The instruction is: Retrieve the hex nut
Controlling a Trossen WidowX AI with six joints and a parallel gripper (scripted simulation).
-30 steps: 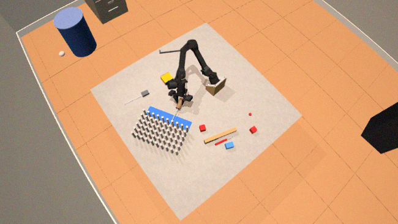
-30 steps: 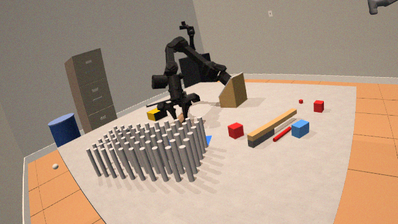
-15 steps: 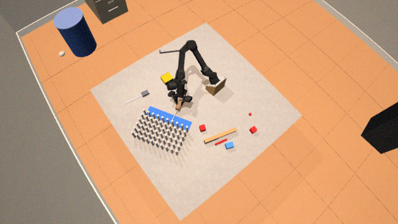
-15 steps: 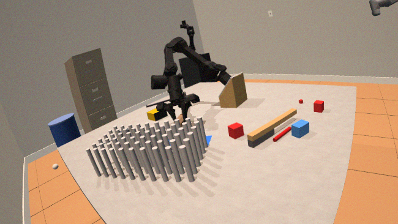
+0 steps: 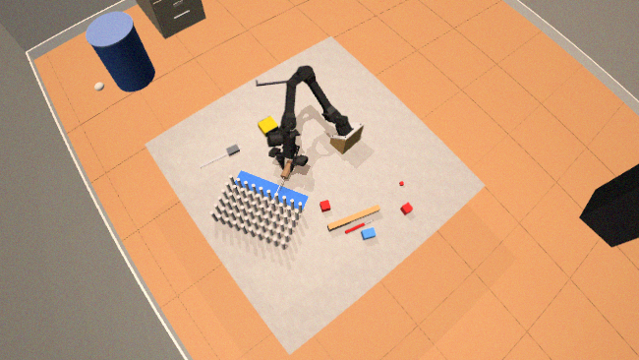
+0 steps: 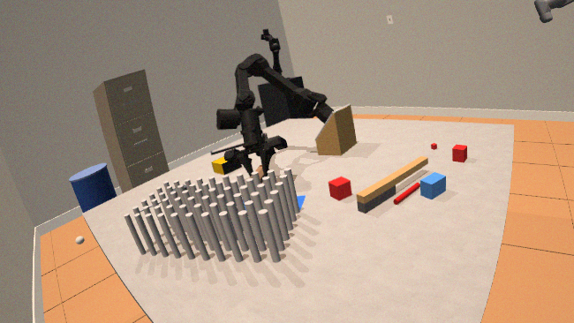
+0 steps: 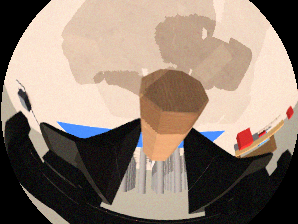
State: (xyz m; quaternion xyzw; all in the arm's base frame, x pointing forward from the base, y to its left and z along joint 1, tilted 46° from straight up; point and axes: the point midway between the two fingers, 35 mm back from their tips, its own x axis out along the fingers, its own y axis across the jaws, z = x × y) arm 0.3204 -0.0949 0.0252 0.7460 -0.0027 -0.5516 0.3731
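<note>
Now: gripper tip 120 mm short of the blue taped strip, 10 mm to the right of it and 30 mm above it. Also, from my gripper tip: red stick 80 mm behind, 450 mm to the left, 30 mm below; then blue cube 60 mm behind, 500 mm to the left, 10 mm below.
</note>
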